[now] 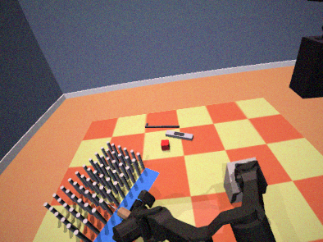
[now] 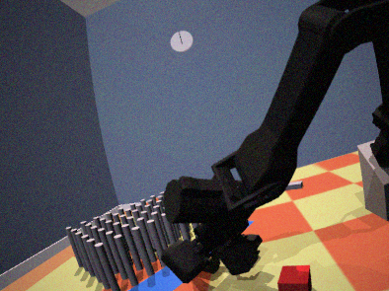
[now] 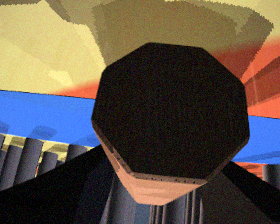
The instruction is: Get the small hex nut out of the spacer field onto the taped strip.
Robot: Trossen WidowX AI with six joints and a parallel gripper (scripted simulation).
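My gripper tip is 10 mm short of the blue taped strip, 50 mm to the left of it and 20 mm above it. From my gripper tip the other things lie so: flat grey tool 200 mm behind, 450 mm to the right; hex nut 180 mm ahead, 90 mm to the right, 20 mm below.
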